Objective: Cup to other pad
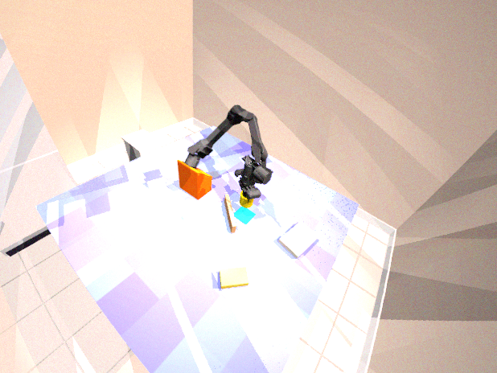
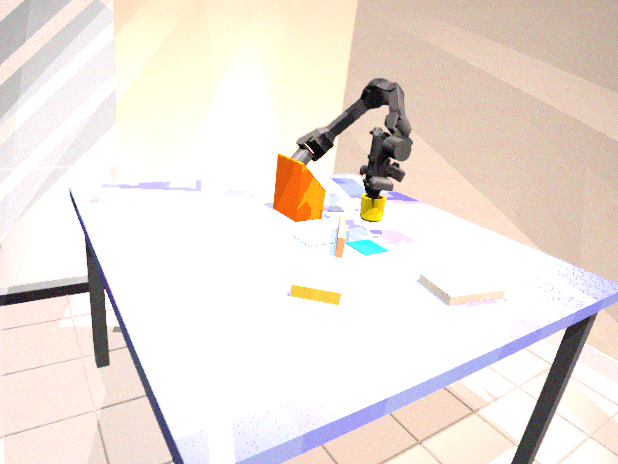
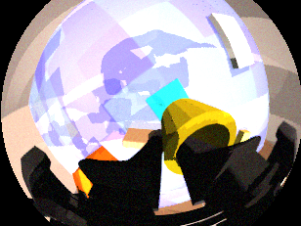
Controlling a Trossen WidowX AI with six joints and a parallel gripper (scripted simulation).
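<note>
The cyan pad lies 30 mm ahead of my gripper tip, 10 mm to the right of it and 130 mm below it. Also, from my gripper tip: pale blue pad 70 mm behind, 140 mm to the right, 130 mm below; then tan board 20 mm behind, 80 mm to the right, 100 mm below; then yellow cup 20 mm ahead, 10 mm to the right.
</note>
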